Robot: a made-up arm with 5 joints.
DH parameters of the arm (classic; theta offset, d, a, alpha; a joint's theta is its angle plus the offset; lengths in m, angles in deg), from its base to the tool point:
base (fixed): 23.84 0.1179 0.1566 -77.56
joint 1: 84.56 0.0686 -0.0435 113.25
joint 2: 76.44 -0.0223 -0.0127 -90
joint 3: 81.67 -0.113 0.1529 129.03
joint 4: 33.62 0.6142 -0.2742 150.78
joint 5: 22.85 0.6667 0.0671 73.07
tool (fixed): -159.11 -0.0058 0 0
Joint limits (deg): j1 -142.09..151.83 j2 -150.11..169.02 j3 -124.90..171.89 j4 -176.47..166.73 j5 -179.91..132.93
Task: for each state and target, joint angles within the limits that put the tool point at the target. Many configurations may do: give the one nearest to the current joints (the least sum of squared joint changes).
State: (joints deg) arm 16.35 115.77 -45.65 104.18 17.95
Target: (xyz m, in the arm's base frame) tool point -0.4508 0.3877 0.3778
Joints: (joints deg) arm -5.13 94.15 -21.11 67.46 42.23
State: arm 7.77 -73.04 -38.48 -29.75 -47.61
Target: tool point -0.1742 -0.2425 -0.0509
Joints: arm -1.73 -58.97 -46.49 2.04 -42.09
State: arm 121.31 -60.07 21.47 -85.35 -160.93
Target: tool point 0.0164 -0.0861 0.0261
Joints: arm 134.35 -64.45 34.13 -75.10 -160.79
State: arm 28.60 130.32 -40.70 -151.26 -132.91
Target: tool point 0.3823 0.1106 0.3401
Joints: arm 45.60 75.36 -28.50 -155.66 -123.93
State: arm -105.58 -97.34 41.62 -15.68 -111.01
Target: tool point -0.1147 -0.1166 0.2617
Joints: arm -83.07 -140.13 19.15 -49.86 -109.44
